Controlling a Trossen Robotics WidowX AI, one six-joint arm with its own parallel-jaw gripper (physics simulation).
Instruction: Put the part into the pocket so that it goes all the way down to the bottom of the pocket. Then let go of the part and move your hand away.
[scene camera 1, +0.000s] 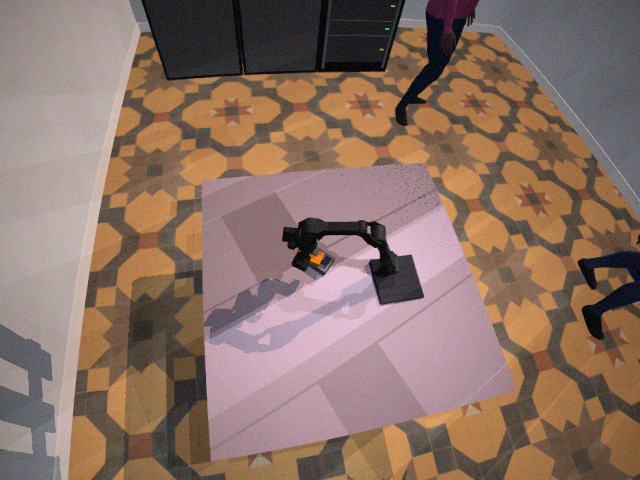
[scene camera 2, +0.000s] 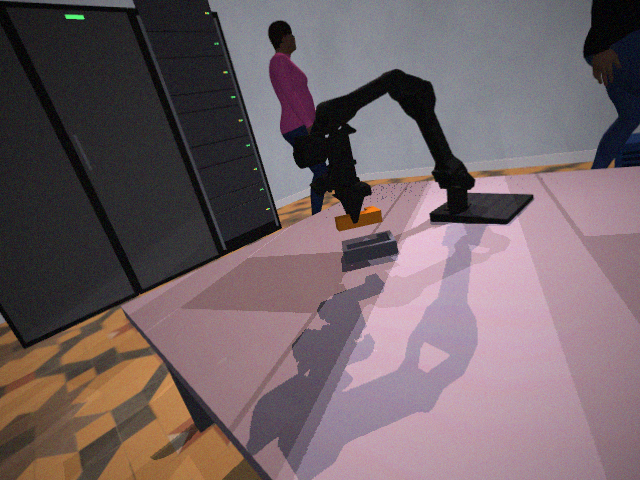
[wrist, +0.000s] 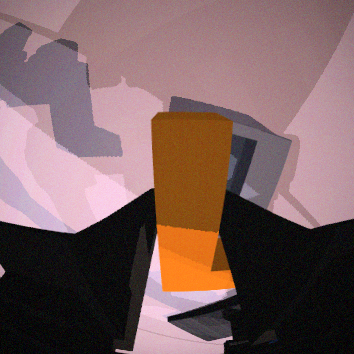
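Where they show: gripper, fingertip midpoint: (scene camera 1: 305, 257) (scene camera 2: 353, 221) (wrist: 186, 195); arm's base, link origin: (scene camera 1: 386, 269) (scene camera 2: 457, 207) (wrist: 241, 315).
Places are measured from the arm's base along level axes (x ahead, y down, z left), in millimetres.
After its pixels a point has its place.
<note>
The orange part (scene camera 1: 317, 257) @(x 317, y -108, z -118 mm) (scene camera 2: 371, 215) @(x 340, y -100, z -102 mm) (wrist: 191, 170) @(x 376, y -112, z -157 mm) is a long rectangular block. My gripper (scene camera 1: 309, 254) @(x 361, y -93, z -142 mm) (scene camera 2: 356, 218) @(x 361, y -93, z -142 mm) (wrist: 186, 195) @(x 361, y -93, z -142 mm) is shut on it and holds it in the air above the table. The grey block with the pocket (scene camera 1: 329, 267) @(x 257, y -5, z -95 mm) (scene camera 2: 370, 253) @(x 330, y 8, z -134 mm) (wrist: 275, 162) @(x 290, y -12, z -211 mm) lies on the table below the part. In scene camera 2 there is a gap between the part's underside and the block, and the pocket's opening shows. In the wrist view the part hides much of the block; the block's right side shows, turned relative to the part. The pocket's bottom is partly hidden.
The arm's dark base plate (scene camera 1: 398, 285) @(x -20, y 6, z 92 mm) (scene camera 2: 498, 206) @(x -4, y 7, z 109 mm) sits on the pink table (scene camera 1: 289, 397) @(x 608, y 23, z 366 mm) (scene camera 2: 232, 289) @(x 550, y 24, z -453 mm), right of the block in both scene views. Arm shadows fall across the table. Dark cabinets (scene camera 1: 201, 36) (scene camera 2: 77, 129) and people stand beyond the table.
</note>
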